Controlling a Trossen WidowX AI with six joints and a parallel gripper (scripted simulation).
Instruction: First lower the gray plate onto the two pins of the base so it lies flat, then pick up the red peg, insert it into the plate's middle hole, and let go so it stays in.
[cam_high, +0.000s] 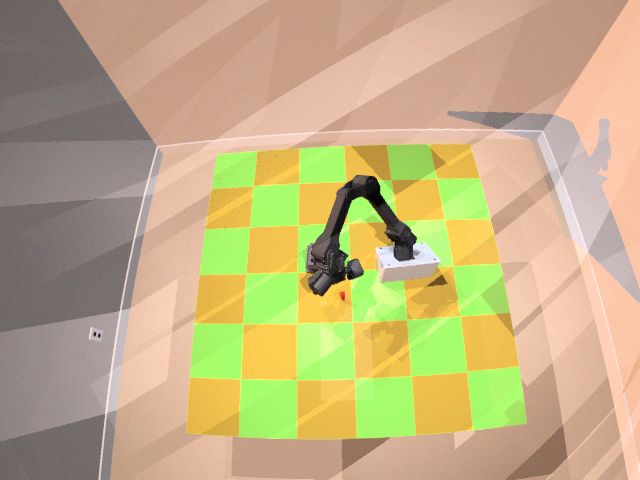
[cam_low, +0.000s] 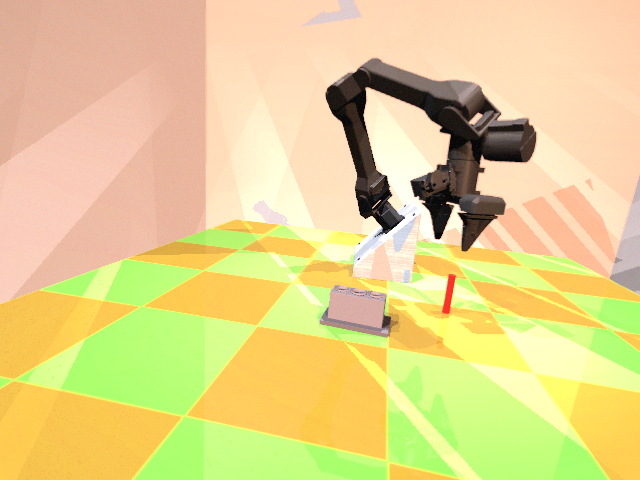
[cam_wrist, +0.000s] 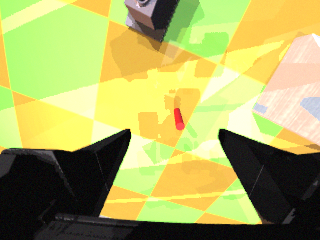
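Now: gripper tip 2 cm past the red peg, 2 cm to the right of it and 10 cm above it. Also, from my gripper tip: base: 6 cm ahead, 17 cm to the right, 14 cm below; gray plate: 6 cm ahead, 17 cm to the right, 10 cm below.
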